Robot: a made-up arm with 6 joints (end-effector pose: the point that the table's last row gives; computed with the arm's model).
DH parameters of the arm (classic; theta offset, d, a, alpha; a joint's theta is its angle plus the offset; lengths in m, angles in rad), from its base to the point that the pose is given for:
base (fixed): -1.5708 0 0.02 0
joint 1: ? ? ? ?
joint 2: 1.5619 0 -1.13 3.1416
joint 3: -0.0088 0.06 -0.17 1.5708
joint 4: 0 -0.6 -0.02 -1.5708
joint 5: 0 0.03 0 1.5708
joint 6: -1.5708 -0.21 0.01 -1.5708
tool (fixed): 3.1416 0.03 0 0
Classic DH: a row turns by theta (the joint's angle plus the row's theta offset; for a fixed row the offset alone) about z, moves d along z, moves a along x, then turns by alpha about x.
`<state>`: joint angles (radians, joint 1 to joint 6).
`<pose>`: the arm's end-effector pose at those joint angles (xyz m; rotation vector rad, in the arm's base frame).
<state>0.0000 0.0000 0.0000 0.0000 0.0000 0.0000</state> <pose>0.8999 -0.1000 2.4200 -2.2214 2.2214 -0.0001</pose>
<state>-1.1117 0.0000 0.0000 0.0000 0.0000 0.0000</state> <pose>0.3271 -0.8622 2.4200 -0.7148 3.0592 -0.0002</pose>
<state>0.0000 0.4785 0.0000 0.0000 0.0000 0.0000</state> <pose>1.4041 -0.1000 1.9068 1.9545 -1.9546 -0.4766</pose>
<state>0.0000 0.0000 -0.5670 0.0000 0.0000 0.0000</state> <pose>0.8592 -0.1000 1.9599 1.9000 -1.9000 -0.5535</pose>
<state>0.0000 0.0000 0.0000 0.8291 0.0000 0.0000</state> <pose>0.8999 -0.1009 2.4380 1.7311 -1.7312 0.7619</pose>
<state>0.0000 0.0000 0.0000 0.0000 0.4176 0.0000</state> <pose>0.8940 -0.1000 2.5078 -1.9911 1.9911 -0.4220</pose>
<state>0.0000 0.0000 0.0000 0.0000 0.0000 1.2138</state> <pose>0.8999 -0.1346 2.4302 1.4671 -1.4672 1.0187</pose>
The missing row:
joint 1: 1.5708 1.13 0.1 -1.5708
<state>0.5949 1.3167 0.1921 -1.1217 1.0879 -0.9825</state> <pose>1.5669 0.7483 0.8994 -0.8817 1.6506 1.0765</pose>
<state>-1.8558 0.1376 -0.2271 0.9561 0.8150 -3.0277</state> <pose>-0.2153 -1.0305 2.2846 -0.3121 0.9558 0.2555</pose>
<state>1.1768 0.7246 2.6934 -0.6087 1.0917 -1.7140</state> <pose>0.2687 0.1492 2.4802 0.0447 -1.9426 0.2347</pose>
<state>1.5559 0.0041 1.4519 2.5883 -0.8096 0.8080</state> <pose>0.0994 -0.1579 3.0186 0.1903 -2.2508 1.2914</pose>
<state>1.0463 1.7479 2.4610 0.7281 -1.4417 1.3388</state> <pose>1.0160 1.2785 1.3900 1.2674 -0.4341 1.2279</pose>
